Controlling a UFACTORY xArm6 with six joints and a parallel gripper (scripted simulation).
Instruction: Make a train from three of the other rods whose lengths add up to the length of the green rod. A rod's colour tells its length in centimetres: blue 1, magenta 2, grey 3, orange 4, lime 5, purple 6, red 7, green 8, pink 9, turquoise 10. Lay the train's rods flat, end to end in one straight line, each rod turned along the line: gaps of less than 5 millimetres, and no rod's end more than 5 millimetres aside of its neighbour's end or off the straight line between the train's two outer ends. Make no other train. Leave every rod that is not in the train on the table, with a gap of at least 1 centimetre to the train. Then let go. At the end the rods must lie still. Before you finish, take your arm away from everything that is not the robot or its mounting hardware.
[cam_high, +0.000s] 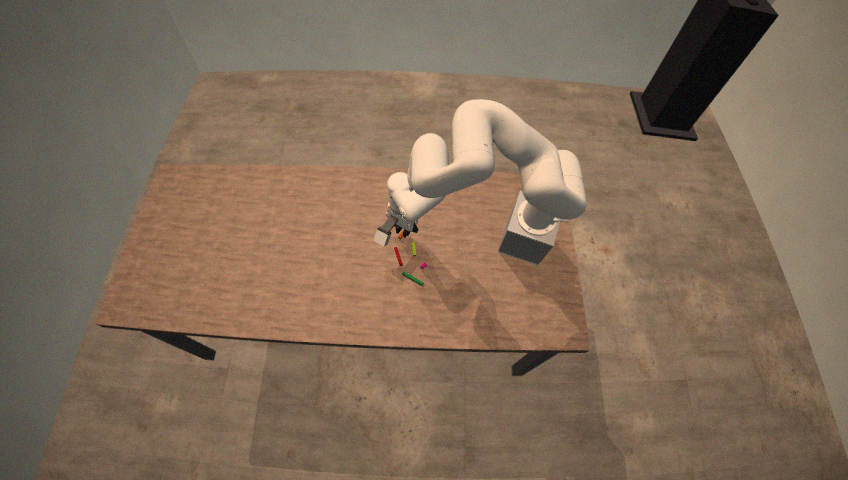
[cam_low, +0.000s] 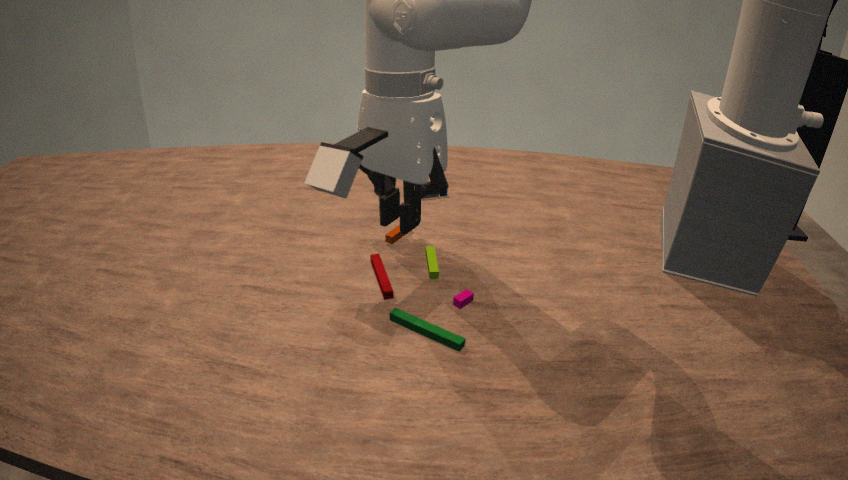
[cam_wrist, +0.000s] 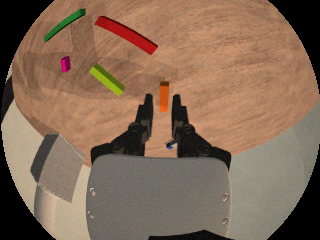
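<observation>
The orange rod is 3 cm below my hand. Round my hand: red rod (9 cm to the left, 3 cm below, 1 cm ahead); then grey rod (11 cm to the right, 3 cm below, 2 cm behind); then lime rod (6 cm to the left, 4 cm behind, 3 cm below).
</observation>
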